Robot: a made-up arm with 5 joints. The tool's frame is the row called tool.
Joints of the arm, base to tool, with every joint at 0 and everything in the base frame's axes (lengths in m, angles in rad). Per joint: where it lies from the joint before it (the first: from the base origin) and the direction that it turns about. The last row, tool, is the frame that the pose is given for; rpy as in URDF.
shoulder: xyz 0.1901 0.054 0.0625 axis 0 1 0
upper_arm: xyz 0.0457 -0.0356 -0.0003 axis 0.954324 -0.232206 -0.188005
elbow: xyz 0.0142 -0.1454 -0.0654 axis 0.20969 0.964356 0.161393
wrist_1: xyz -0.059 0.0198 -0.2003 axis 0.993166 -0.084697 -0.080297
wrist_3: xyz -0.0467 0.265 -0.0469 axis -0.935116 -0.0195 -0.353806
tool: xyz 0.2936 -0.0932 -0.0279 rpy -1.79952 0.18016 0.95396
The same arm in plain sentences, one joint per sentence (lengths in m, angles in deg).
The arm has five revolute joints in a row. What follows holds with every joint at zero, and every direction is one of the base frame's. The first joint sits 0.1901 m along +x and 0.054 m along +y and 0.0625 m along +z from the base frame's origin and rotates about +y. The second joint sits 0.0457 m along +x and 0.0356 m along -y and 0.0003 m along -z from the first joint and rotates about the direction (0.954324, -0.232206, -0.188005). The third joint sits 0.0142 m along +x and 0.1454 m along -y and 0.0654 m along -z from the second joint and rotates about the direction (0.20969, 0.964356, 0.161393). The fourth joint sits 0.059 m along -x and 0.0198 m along +y and 0.2003 m along -z from the third joint and rotates about the direction (0.993166, -0.084697, -0.080297). The fifth joint sits 0.0467 m along -x and 0.265 m along +y and 0.0469 m along -z from the fourth joint and rotates about the direction (-0.935116, -0.0195, -0.353806). The tool frame, which is the frame that the pose is given for, sits 0.2936 m along +x and 0.0932 m along -y and 0.0279 m along -z from the fifth joint; its axes are the base frame's turned by roll -103.1, pitch 10.32 and yaw 54.66 deg (as in URDF: about the fixed x, then y, then z).
